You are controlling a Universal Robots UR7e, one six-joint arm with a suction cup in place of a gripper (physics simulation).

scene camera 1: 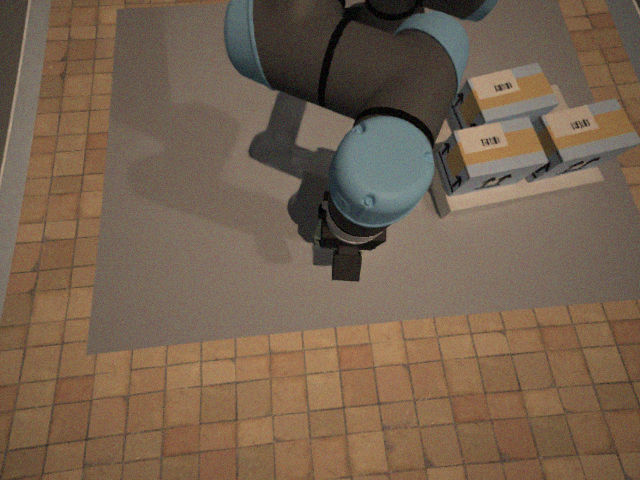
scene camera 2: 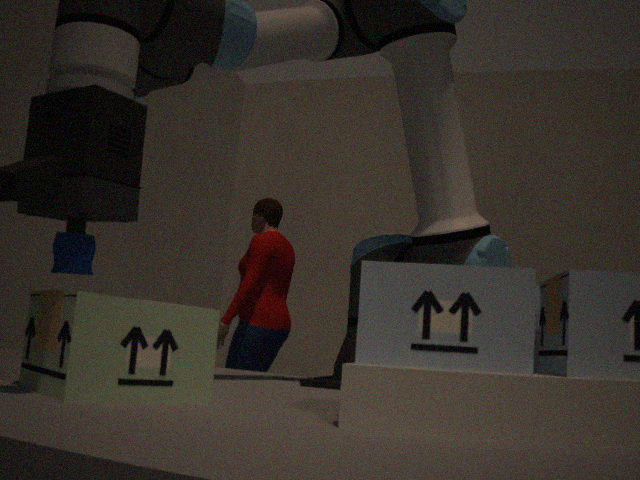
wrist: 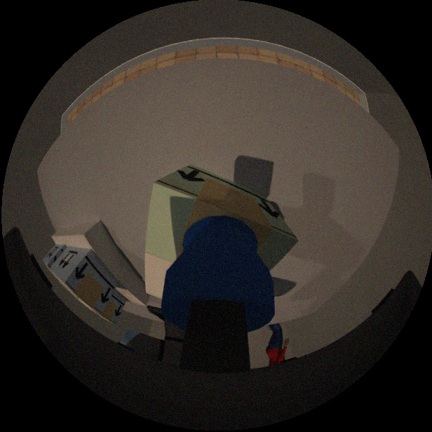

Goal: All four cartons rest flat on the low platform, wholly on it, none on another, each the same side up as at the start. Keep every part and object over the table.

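Frame: origin at the arm's base, x ahead, y left, z up, level; centimetres.
Seen in the pictures: hand, tool point: (scene camera 2: 72,273).
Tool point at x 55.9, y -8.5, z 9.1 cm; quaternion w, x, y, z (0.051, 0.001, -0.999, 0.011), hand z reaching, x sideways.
A point is followed by its place in that frame.
A green carton (scene camera 2: 139,346) @(x 52.5, y -3.0, z 3.6 cm) (wrist: 165,215) stands on the table, arrows up; in scene camera 1 a sliver of the carton (scene camera 1: 316,236) @(x 55.8, y -13.5, z 6.6 cm) shows beside the arm. My blue suction cup (scene camera 2: 72,272) (wrist: 220,230) hangs a small gap above its top and holds nothing; the arm hides the cup in scene camera 1. Three blue cartons stand on the low platform (scene camera 1: 522,194) @(x 43.7, y 27.9, z 3.7 cm) (scene camera 2: 465,403) @(x 45.7, y 22.4, z 1.4 cm) (wrist: 75,237): one at the back (scene camera 1: 511,95) @(x 27.6, y 21.8, z 12.3 cm), one front left (scene camera 1: 498,149) @(x 39.1, y 18.5, z 12.2 cm) (scene camera 2: 447,320) @(x 43.1, y 20.2, z 7.7 cm) and one front right (scene camera 1: 589,126) @(x 33.8, y 34.8, z 12.3 cm) (scene camera 2: 602,325) @(x 40.2, y 32.1, z 7.9 cm). I cannot tell whether the front right one overhangs the right edge.
The arm's blue wrist joint (scene camera 1: 382,170) @(x 59.9, y -8.0, z 40.5 cm) hangs left of the platform. The grey table (scene camera 1: 206,289) @(x 66.4, y -35.8, z -1.1 cm) ends at a tiled floor (scene camera 1: 310,403). The arm's base stands behind the platform in scene camera 2. A person in red (scene camera 2: 268,279) (wrist: 275,354) stands beyond the table.
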